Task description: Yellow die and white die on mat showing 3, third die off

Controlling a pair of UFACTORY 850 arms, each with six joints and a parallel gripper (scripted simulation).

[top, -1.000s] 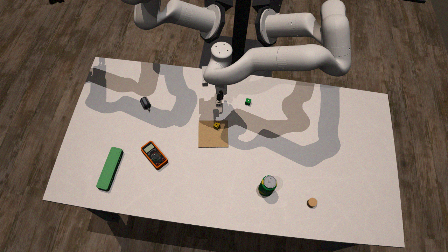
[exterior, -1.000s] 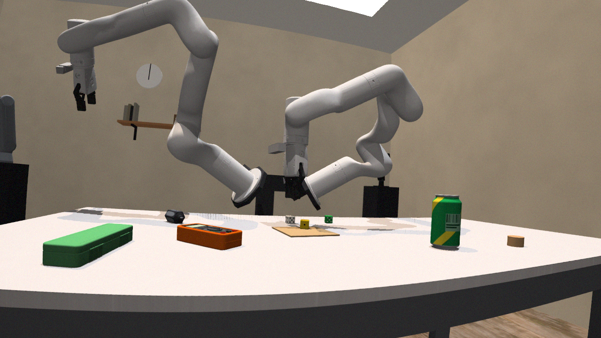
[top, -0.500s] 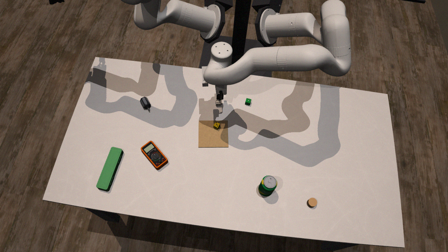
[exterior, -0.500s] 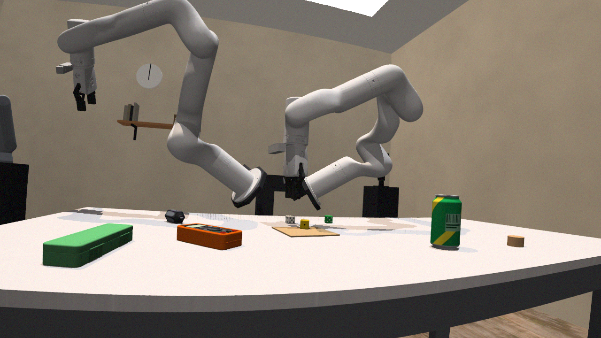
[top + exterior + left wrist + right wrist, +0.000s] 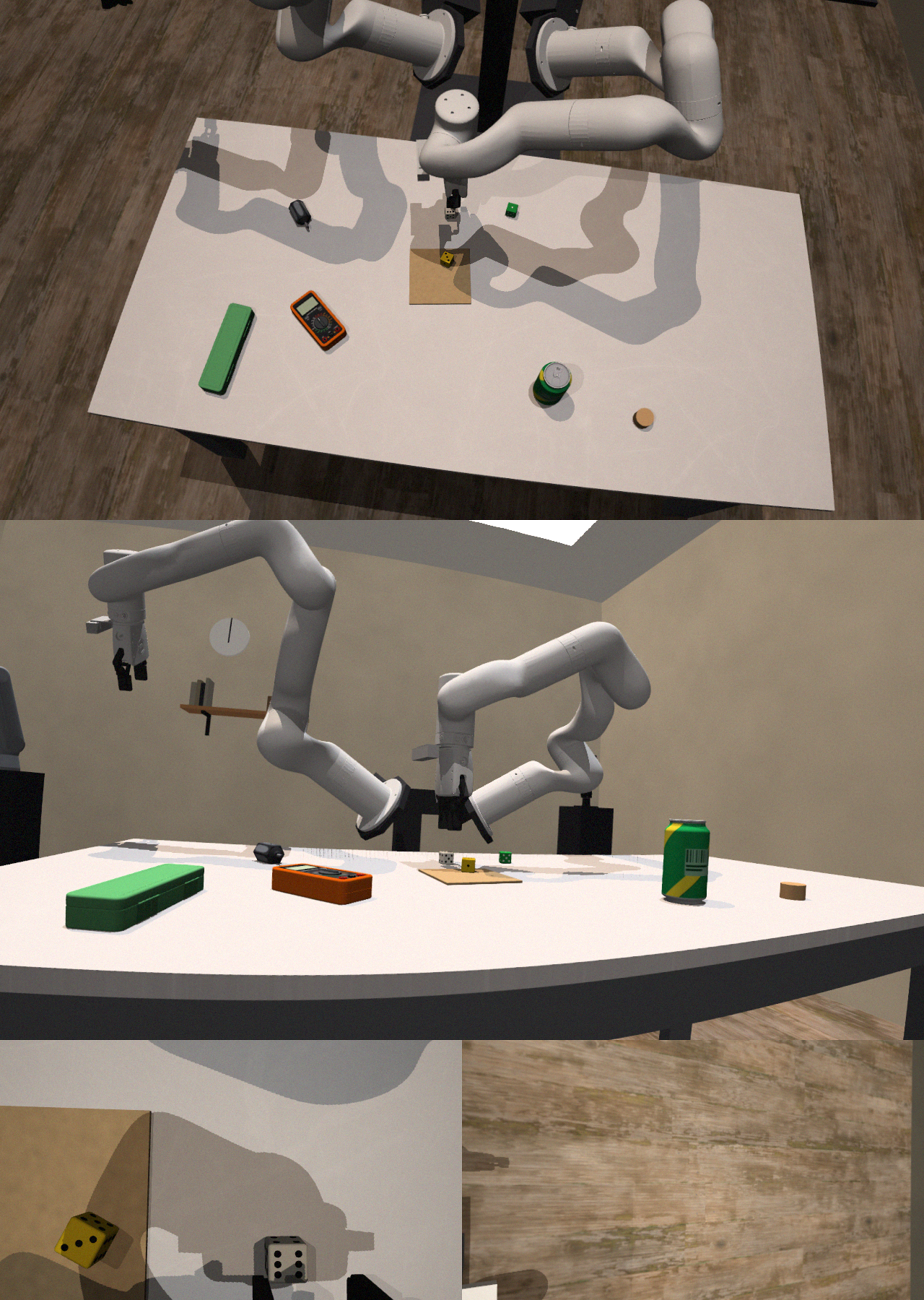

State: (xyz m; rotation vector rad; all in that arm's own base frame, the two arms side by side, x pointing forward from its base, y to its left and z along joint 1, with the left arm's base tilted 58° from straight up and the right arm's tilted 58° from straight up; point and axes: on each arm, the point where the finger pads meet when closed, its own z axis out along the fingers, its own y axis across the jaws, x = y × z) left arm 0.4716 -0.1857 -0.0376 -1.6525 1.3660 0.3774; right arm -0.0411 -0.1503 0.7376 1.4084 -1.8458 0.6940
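Right now the white die is 8 cm below my left hand. The rest, counted from my left hand: green die: 14 cm to the left, 8 cm below, 2 cm behind; then tan mat: 17 cm ahead, 9 cm below, 2 cm to the right; then yellow die: 13 cm ahead, 8 cm below.
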